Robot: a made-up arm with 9 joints. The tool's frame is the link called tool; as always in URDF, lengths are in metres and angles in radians. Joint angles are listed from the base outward.
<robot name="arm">
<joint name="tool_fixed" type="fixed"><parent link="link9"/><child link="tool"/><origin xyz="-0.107 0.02 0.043" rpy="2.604 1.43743 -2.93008"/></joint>
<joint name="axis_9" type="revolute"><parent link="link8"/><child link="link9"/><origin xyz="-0.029 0.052 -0.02" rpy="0 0 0"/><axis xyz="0 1 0"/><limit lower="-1.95" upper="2.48"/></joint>
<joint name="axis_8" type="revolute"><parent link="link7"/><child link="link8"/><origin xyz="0.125 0.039 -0.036" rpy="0 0 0"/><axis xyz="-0.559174 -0.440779 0.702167"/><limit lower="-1.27" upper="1.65"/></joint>
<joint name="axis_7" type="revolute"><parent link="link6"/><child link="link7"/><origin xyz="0.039 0 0.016" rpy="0 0 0"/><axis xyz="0 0 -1"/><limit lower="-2.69" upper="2.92"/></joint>
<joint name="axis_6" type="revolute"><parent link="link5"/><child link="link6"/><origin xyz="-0.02 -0.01 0.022" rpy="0 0 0"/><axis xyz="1 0 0"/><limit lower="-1.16" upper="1.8"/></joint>
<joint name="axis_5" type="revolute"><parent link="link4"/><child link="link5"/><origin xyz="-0.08 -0.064 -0.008" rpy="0 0 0"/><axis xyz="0 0 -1"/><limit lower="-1.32" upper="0.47"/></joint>
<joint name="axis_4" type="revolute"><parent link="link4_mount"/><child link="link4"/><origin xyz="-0.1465 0.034 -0.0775" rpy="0 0 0"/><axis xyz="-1 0 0"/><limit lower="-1.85" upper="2.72"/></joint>
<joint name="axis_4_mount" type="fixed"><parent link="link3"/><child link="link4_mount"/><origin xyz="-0.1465 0.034 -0.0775" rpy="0 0 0"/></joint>
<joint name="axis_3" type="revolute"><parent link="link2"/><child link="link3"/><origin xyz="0.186 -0.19 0.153" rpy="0 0 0"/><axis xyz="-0.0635 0.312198 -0.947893"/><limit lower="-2.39" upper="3.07"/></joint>
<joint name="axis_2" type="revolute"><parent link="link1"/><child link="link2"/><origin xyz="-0.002 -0.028 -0.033" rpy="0 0 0"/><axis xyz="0 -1 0"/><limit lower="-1.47" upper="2.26"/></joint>
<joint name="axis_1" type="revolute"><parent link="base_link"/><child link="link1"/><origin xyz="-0.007 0.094 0.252" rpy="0 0 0"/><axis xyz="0 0 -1"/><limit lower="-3.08" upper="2.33"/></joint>
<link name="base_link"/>
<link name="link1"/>
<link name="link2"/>
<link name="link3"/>
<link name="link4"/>
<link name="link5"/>
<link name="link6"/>
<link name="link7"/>
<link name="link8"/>
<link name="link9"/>
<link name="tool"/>
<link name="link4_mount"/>
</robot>
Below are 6 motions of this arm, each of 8 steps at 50 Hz.
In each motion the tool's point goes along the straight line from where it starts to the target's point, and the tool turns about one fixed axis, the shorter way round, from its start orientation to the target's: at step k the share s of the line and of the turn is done. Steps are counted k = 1, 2, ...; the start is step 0. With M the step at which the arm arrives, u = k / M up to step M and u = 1 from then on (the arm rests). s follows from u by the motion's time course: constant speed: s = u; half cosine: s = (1 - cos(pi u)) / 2; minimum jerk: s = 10 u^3 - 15 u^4 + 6 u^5.
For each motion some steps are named. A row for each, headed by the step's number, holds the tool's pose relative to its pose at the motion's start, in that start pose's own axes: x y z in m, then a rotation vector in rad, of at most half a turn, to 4 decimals.
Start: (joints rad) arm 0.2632 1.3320 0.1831 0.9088 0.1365 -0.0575 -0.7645 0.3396 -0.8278
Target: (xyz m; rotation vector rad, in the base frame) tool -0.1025 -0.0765 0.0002 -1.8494 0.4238 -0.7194
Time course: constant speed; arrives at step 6
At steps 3, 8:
3: -0.0030 -0.0017 -0.0027 -0.0023 -0.0160 0.0081
8: -0.0059 -0.0035 -0.0054 -0.0046 -0.0320 0.0162

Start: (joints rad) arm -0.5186 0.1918 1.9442 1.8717 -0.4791 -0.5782 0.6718 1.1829 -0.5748
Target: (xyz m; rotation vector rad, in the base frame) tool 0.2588 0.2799 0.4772 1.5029 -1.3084 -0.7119
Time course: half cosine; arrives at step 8
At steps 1, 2, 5, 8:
1: -0.0001 -0.0006 -0.0002 0.0013 0.0021 0.0027
2: -0.0004 -0.0024 -0.0006 0.0050 0.0081 0.0103
5: -0.0021 -0.0116 -0.0030 0.0238 0.0381 0.0485
8: -0.0030 -0.0167 -0.0043 0.0344 0.0550 0.0702

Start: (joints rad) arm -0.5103 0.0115 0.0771 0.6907 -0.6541 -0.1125 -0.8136 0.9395 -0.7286
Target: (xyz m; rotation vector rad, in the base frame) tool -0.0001 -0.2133 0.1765 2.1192 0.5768 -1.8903
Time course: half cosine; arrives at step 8
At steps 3, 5, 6, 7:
3: -0.0059 0.0073 0.0006 -0.0097 0.0319 0.0458
5: -0.0132 0.0165 0.0014 -0.0217 0.0715 0.1026
6: -0.0163 0.0203 0.0017 -0.0268 0.0883 0.1267
7: -0.0184 0.0229 0.0019 -0.0302 0.0995 0.1427

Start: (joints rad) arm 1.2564 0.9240 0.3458 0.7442 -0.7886 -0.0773 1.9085 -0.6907 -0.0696
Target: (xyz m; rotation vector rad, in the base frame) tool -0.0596 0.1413 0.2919 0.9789 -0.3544 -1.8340
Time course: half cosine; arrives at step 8
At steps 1, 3, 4, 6, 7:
1: 0.0001 0.0006 -0.0007 0.0018 -0.0010 -0.0012
3: 0.0005 0.0046 -0.0053 0.0146 -0.0083 -0.0094
4: 0.0008 0.0074 -0.0086 0.0237 -0.0135 -0.0153
6: 0.0013 0.0126 -0.0147 0.0405 -0.0231 -0.0261
7: 0.0015 0.0143 -0.0166 0.0456 -0.0260 -0.0294

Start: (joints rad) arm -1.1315 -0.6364 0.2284 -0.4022 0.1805 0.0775 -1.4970 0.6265 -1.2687
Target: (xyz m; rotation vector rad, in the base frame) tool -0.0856 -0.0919 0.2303 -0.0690 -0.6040 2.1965
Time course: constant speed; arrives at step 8
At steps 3, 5, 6, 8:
3: 0.0091 -0.0004 0.0023 0.0052 -0.0043 -0.0454
5: 0.0152 -0.0007 0.0038 0.0087 -0.0072 -0.0757
6: 0.0182 -0.0008 0.0046 0.0104 -0.0087 -0.0908
8: 0.0243 -0.0011 0.0061 0.0139 -0.0115 -0.1210

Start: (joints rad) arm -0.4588 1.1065 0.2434 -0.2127 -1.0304 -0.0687 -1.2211 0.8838 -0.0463
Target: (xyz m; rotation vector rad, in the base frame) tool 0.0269 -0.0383 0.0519 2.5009 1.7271 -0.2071
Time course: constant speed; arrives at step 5
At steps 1, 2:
1: 0.0009 0.0005 -0.0004 -0.0043 -0.0025 0.0000
2: 0.0017 0.0010 -0.0008 -0.0086 -0.0051 0.0000

